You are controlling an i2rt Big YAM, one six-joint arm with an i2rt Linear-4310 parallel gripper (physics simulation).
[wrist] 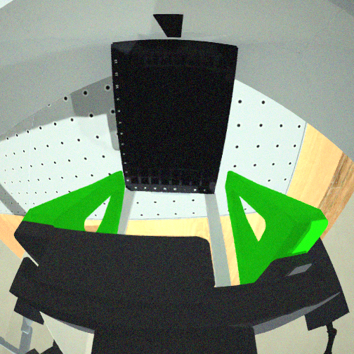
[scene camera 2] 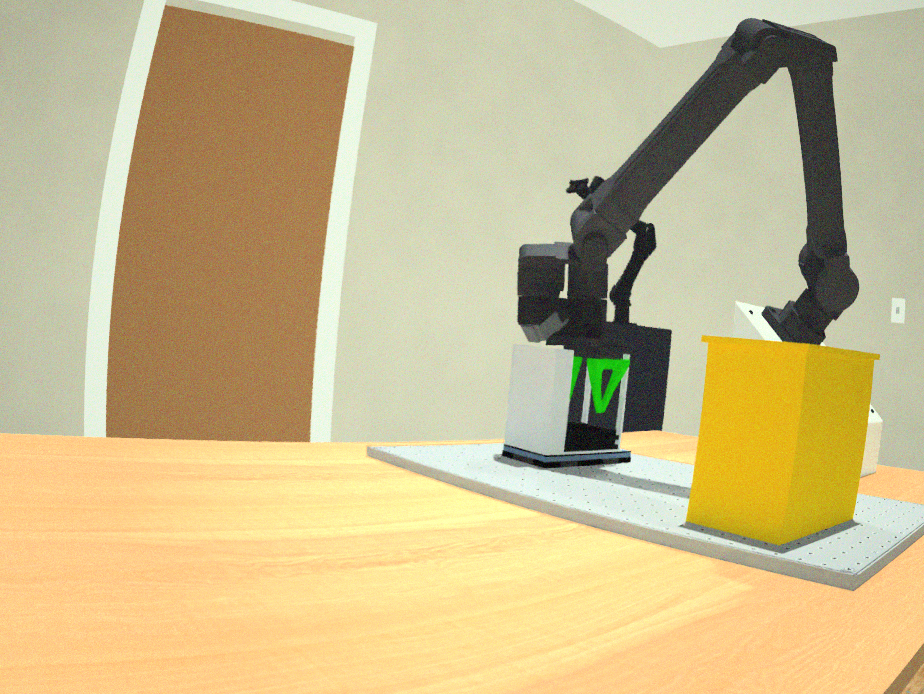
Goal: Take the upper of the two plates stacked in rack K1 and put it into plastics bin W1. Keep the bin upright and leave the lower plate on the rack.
Labels:
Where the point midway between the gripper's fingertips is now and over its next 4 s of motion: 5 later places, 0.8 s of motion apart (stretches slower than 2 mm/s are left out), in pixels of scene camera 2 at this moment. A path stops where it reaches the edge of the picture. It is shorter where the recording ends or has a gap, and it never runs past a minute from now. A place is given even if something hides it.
The gripper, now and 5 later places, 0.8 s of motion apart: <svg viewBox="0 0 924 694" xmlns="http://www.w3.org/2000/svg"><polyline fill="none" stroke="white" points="581,409 575,415 567,412 591,404 595,395 582,408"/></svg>

